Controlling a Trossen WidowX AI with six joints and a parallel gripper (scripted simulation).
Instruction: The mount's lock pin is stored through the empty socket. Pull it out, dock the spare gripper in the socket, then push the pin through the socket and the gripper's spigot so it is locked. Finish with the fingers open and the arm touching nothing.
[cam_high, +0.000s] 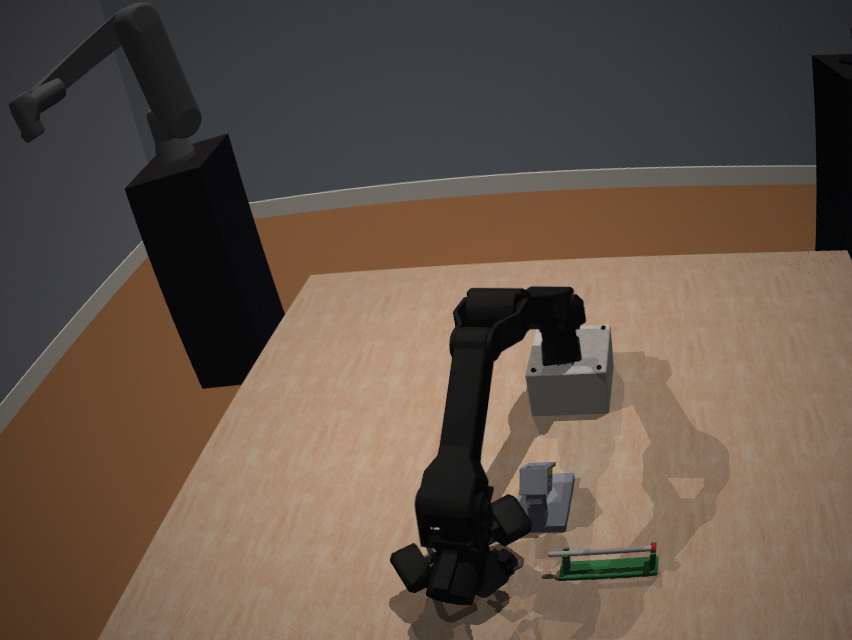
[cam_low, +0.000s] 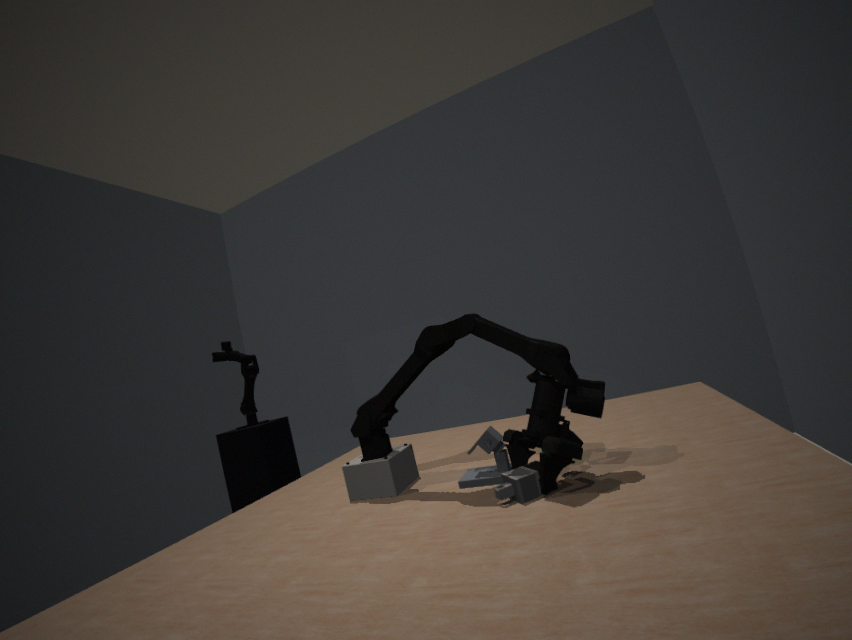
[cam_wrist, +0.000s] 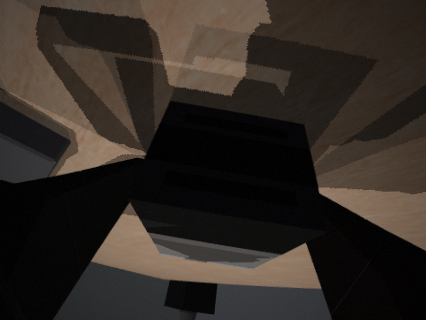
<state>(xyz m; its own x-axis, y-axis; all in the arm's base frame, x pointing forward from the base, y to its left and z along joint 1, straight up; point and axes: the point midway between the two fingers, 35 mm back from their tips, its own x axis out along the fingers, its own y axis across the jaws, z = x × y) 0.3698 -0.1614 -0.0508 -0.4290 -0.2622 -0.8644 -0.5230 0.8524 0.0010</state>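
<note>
Right now the grey mount is 8 cm behind my gripper tip, 12 cm to the left of it and 5 cm above it. Also, from my gripper tip: spare gripper (1 cm behind, 1 cm to the right, 1 cm above); then green cradle (5 cm ahead, 22 cm to the left, 2 cm above).
</note>
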